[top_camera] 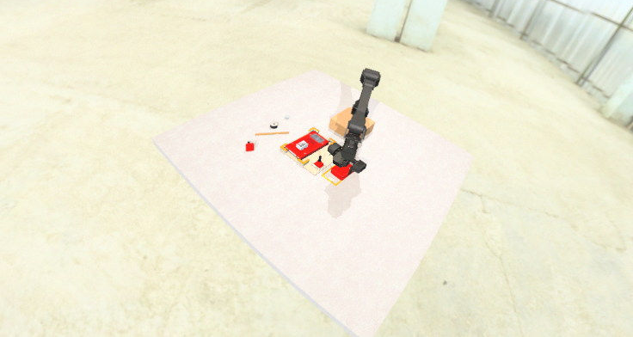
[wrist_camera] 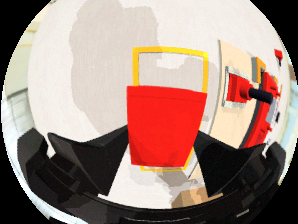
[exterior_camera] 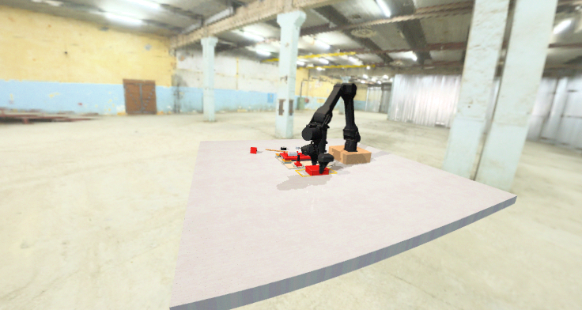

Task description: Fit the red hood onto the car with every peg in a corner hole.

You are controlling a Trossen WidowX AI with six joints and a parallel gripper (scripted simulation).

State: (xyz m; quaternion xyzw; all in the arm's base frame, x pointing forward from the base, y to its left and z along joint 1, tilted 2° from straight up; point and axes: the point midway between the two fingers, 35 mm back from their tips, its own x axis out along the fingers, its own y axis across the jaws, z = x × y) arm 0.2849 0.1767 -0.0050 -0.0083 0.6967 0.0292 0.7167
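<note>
Now: gripper tip 220 mm to the left of the engine block, 60 mm short of it and 10 mm below it. Also, from my gripper tip: red hood: 10 mm above; then thin wooden stick: 400 mm to the right, 100 mm ahead, 10 mm below; then tan jig: 200 mm to the right, 20 mm ahead.
</note>
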